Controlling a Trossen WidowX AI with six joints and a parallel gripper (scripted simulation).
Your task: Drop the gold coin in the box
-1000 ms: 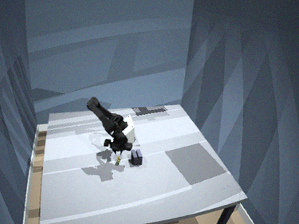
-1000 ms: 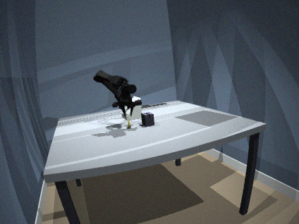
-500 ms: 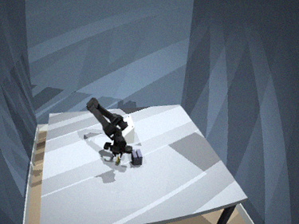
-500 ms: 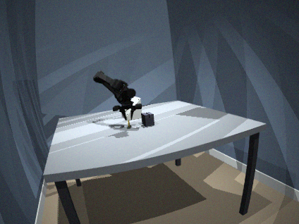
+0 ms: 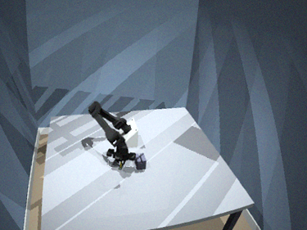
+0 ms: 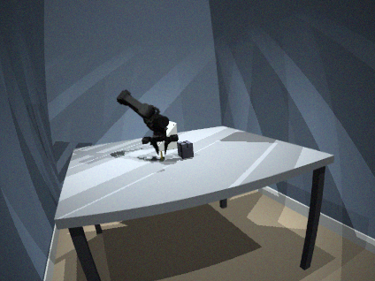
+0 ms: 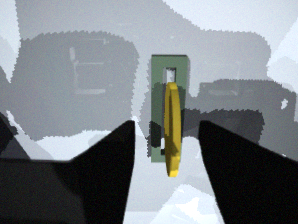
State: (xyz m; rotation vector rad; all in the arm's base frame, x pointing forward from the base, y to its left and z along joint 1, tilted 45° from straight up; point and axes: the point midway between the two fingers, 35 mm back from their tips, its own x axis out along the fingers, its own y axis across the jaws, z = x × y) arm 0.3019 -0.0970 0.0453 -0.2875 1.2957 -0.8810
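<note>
Now: the gold coin right at my gripper tip.
</note>
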